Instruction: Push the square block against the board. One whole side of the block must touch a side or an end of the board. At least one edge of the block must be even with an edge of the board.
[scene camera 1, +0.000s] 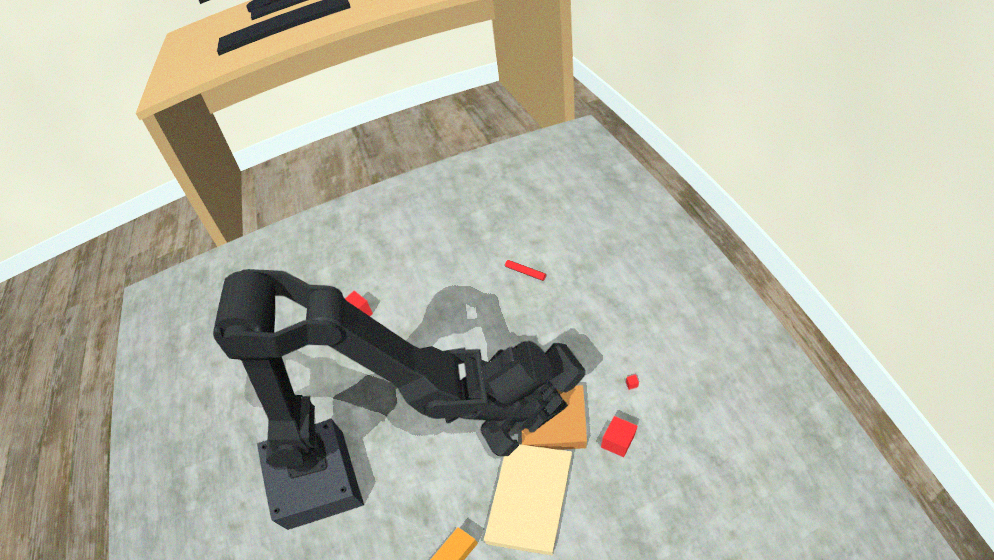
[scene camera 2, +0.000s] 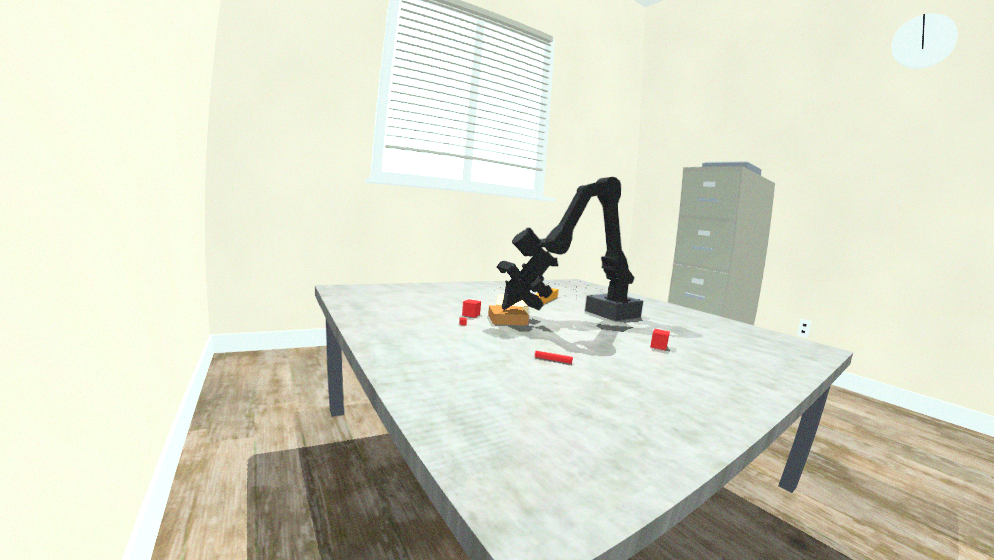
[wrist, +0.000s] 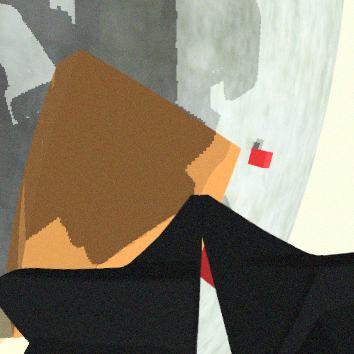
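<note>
The orange square block lies flat at one end of the cream board. In scene camera 1 its near side runs along the board's short end, very close to it; whether they touch all along is unclear. Its right corner sticks out a little past the board's right edge. The arm hides its left part there. My gripper is shut and empty, with its tips low over the block; contact cannot be told. A corner of the board shows at the bottom left of the wrist view.
A red cube and a tiny red cube lie beyond the block. A red rod, another red cube and a yellow-orange bar lie farther off.
</note>
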